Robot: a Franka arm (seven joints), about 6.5 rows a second.
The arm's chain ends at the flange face. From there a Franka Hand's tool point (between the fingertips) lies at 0.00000 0.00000 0.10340 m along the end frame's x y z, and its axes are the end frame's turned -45 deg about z.
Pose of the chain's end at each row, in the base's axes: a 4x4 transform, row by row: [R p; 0 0 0 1], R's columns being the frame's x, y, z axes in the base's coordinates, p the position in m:
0.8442 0.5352 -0.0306 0.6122; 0.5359 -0.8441 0.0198 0.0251; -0.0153 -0.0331 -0.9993 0.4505; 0 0 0 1
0.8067 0.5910 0.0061 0.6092; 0.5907 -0.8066 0.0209 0.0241; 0.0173 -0.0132 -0.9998 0.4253; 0 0 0 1
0.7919 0.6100 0.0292 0.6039; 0.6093 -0.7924 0.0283 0.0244; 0.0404 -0.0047 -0.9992 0.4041; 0 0 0 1
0.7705 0.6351 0.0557 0.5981; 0.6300 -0.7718 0.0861 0.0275; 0.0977 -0.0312 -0.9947 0.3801; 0 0 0 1
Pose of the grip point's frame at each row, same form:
0.2185 0.9754 -0.0306 0.6090; 0.9758 -0.2179 0.0198 0.0271; 0.0126 -0.0342 -0.9993 0.3472; 0 0 0 1
0.1525 0.9883 0.0061 0.6098; 0.9880 -0.1527 0.0209 0.0263; 0.0216 0.0029 -0.9998 0.3219; 0 0 0 1
0.1286 0.9913 0.0292 0.6069; 0.9912 -0.1295 0.0283 0.0273; 0.0319 0.0252 -0.9992 0.3008; 0 0 0 1
0.0957 0.9939 0.0557 0.6039; 0.9912 -0.1003 0.0861 0.0364; 0.0911 0.0470 -0.9947 0.2772; 0 0 0 1

